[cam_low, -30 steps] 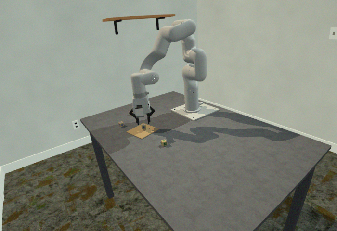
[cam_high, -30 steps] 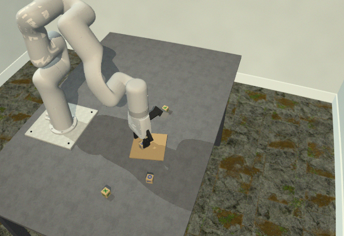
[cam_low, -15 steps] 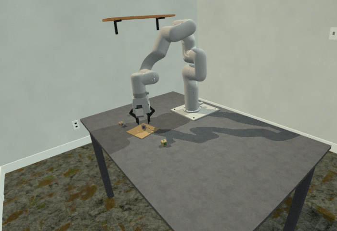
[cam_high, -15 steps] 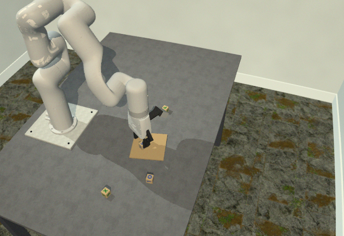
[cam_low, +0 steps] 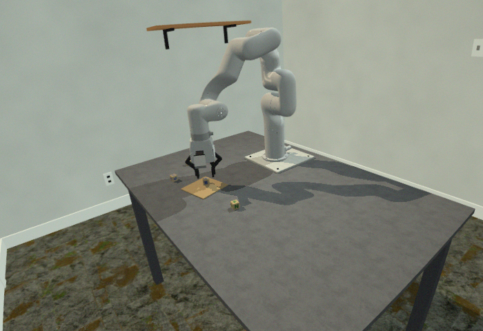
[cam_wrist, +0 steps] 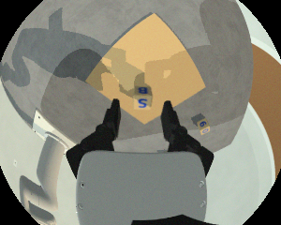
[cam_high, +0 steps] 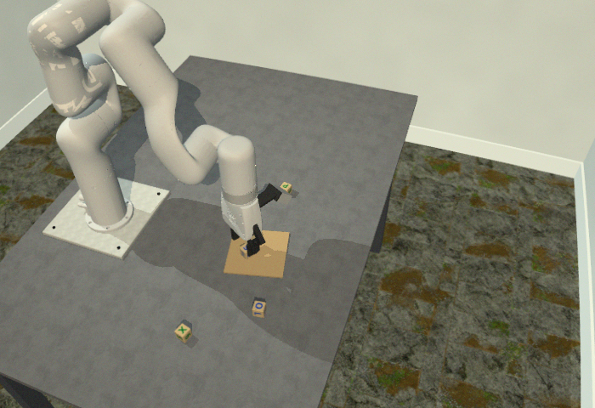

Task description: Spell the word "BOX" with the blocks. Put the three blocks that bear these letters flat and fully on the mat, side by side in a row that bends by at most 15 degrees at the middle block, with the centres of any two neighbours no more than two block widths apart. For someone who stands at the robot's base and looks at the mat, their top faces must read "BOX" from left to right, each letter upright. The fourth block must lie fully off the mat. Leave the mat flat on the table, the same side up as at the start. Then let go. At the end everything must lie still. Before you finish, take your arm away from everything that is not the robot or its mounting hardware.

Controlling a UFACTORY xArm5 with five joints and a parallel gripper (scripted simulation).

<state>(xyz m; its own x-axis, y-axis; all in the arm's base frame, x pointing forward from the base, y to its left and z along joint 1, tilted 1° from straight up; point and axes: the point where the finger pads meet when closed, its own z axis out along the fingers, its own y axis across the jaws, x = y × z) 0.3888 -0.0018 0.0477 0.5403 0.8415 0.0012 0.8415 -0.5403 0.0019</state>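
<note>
Now: the B block 4 cm below my hand. Also, from my hand: X block 25 cm to the right, 4 cm below, 4 cm behind; then tan mat 5 cm below, 2 cm to the left, 2 cm ahead; then O block 14 cm to the right, 9 cm ahead, 4 cm below.
</note>
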